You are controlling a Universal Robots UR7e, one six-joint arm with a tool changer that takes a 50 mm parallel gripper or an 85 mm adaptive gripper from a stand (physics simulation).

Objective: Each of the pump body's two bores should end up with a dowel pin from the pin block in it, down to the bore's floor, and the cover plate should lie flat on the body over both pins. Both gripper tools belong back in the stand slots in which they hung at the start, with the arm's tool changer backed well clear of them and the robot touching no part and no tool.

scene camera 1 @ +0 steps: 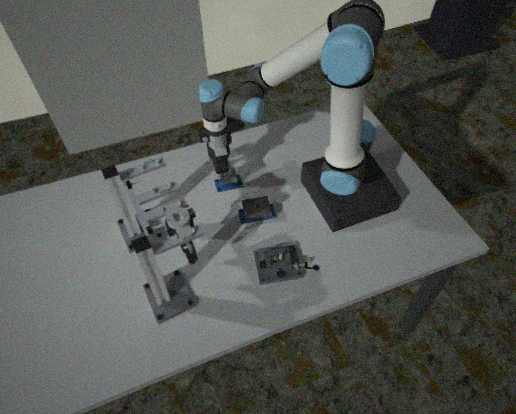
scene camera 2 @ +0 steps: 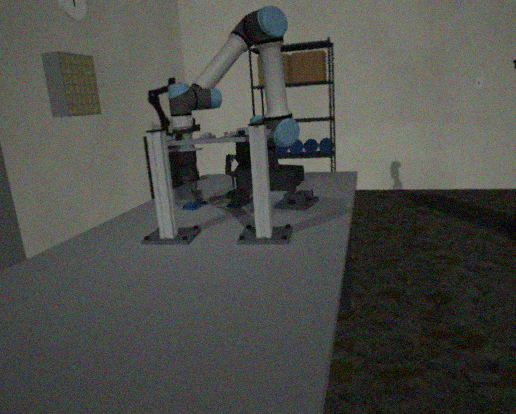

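Observation:
My gripper (scene camera 1: 228, 176) (scene camera 2: 194, 192) points down on the arm's tool changer, its fingertips low at a small grey part on a blue base (scene camera 1: 230, 186) (scene camera 2: 193, 205), which looks like the pin block. The fingers are too small and dim to tell their opening or whether they hold a pin. A dark flat part (scene camera 1: 257, 204), apparently the cover plate, rests on a second blue base (scene camera 1: 243, 216). A grey fixture (scene camera 1: 265, 272) (scene camera 2: 299, 201) with a black-knobbed lever seems to carry the pump body; its bores cannot be made out. The other gripper tool (scene camera 1: 181, 220) hangs in the stand (scene camera 1: 154, 275) (scene camera 2: 262, 185).
The stand's second post (scene camera 2: 164, 190) and empty-looking fork arms (scene camera 1: 159, 190) rise left of my gripper. The arm's dark pedestal (scene camera 1: 350, 200) stands to the right. Shadows lie across the table (scene camera 1: 75, 280) (scene camera 2: 200, 320). A shelf rack (scene camera 2: 332, 100) stands behind.

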